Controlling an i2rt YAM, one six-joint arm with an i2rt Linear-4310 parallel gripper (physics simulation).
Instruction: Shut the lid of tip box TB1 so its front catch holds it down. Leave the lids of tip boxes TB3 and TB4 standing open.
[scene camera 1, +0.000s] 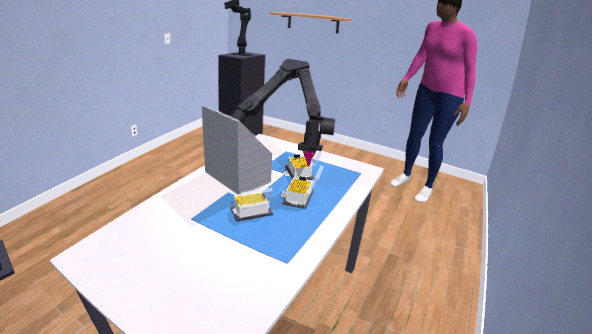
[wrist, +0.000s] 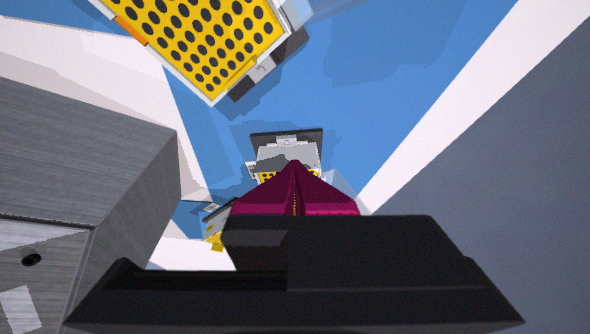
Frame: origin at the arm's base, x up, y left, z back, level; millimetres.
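Seen in the pictures: gripper, fingertip midpoint: (scene camera 1: 308, 166) (wrist: 294, 166); arm's base, origin of the base link: (scene camera 1: 232, 125).
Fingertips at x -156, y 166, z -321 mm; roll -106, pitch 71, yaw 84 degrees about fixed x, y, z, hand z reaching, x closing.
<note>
Pixels of each thing's top centre, then the offset from my fingertips to it. "pt": a spot on its surface instead. Level surfaces: height alone.
- middle box's clear lid, middle of its top: (wrist: 351, 262) (scene camera 1: 316, 169) dx +51, dy -82, dz -94 mm
- far box's clear lid, surface spot: (wrist: 298, 11) pt dx -37, dy +87, dz +26 mm
- blue mat, its level: dx -103 mm
- white table, its level: dx -106 mm
Three white tip boxes with yellow perforated tops stand on dark bases: the far one (scene camera 1: 299, 163) (wrist: 200, 42), the middle one (scene camera 1: 299, 189) (wrist: 287, 152) and the near one (scene camera 1: 251, 205) (wrist: 214, 231). No labels are readable, so I cannot tell which is TB1, TB3 or TB4. The middle box's clear lid (scene camera 1: 319, 174) (wrist: 338, 181) stands up at its right side. The near box's lid (scene camera 1: 268, 193) is raised. The far box's clear lid (wrist: 298, 11) is also raised. My gripper (scene camera 1: 308, 165) (wrist: 294, 166) is shut and empty, tip down near the far and middle boxes; it covers much of the middle box in the wrist view. Contact is unclear.
The boxes stand on a blue mat (scene camera 1: 280, 240) (wrist: 390, 45) on a white table (scene camera 1: 150, 270). A tall grey slanted block (scene camera 1: 230, 155) (wrist: 85, 150) stands to their left. A person (scene camera 1: 445, 75) stands beyond the table, and a second arm (scene camera 1: 243, 30) stands on a black pedestal (scene camera 1: 235, 85).
</note>
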